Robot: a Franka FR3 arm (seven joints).
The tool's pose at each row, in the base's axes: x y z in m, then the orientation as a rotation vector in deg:
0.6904, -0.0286, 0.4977, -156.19, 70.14, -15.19
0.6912, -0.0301, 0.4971, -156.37, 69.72, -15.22
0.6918, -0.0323, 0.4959, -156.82, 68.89, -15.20
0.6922, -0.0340, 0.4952, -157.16, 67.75, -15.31
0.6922, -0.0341, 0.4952, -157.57, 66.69, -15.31
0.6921, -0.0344, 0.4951, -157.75, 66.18, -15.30
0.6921, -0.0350, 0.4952, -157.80, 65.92, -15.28
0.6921, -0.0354, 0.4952, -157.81, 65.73, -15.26
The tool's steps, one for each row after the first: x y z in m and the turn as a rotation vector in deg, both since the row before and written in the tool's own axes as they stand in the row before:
0.0016, 0.0005, 0.0007, 0.03, -0.01, -0.30
0.0019, 0.0013, 0.0012, -0.04, -0.05, -0.63
0.0015, 0.0010, 0.0007, 0.20, -0.06, -0.77
0.0001, 0.0001, 0.0000, 0.08, -0.09, -0.75
0.0001, 0.0003, 0.0001, 0.05, -0.05, -0.35
0.0004, 0.0004, -0.0001, 0.06, -0.05, -0.17
0.0003, 0.0003, 0.0000, 0.06, -0.05, -0.11

